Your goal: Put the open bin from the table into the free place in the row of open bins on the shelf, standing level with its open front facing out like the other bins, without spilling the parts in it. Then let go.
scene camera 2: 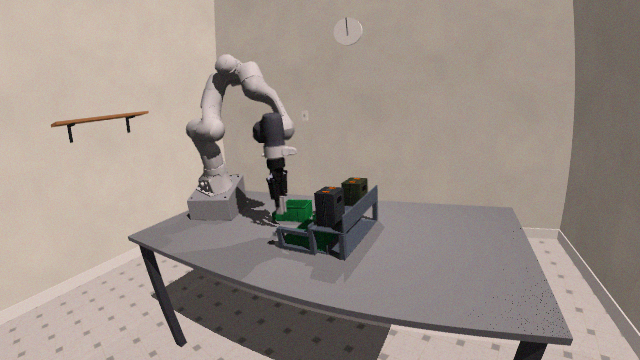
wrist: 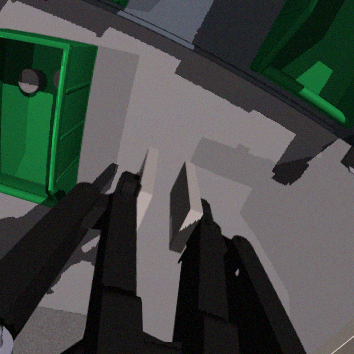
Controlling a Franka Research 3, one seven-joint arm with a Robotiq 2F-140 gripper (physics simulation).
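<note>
The open green bin (scene camera 2: pixel 300 210) (wrist: pixel 75 120) stands upright on the table beside the shelf; round grey shapes show inside it in the wrist view. My gripper (scene camera 2: pixel 281 206) (wrist: pixel 164 171) is nearly shut with a narrow gap and nothing between its fingers. It points down low over the table, beside the bin and apart from it in the wrist view. The grey-blue shelf (scene camera 2: pixel 361 212) holds green bins in its lower row; one bin (wrist: pixel 320 55) shows at the upper right of the wrist view and a sliver of another at the top left. The free place (wrist: pixel 167 17) lies between them.
A dark grey case (scene camera 2: pixel 329 207) and an olive case (scene camera 2: pixel 354 192) with orange latches stand on top of the shelf. The shelf's near end frame and legs stand on the table (scene camera 2: pixel 430 260). The robot's base block (scene camera 2: pixel 212 209) is at the left.
</note>
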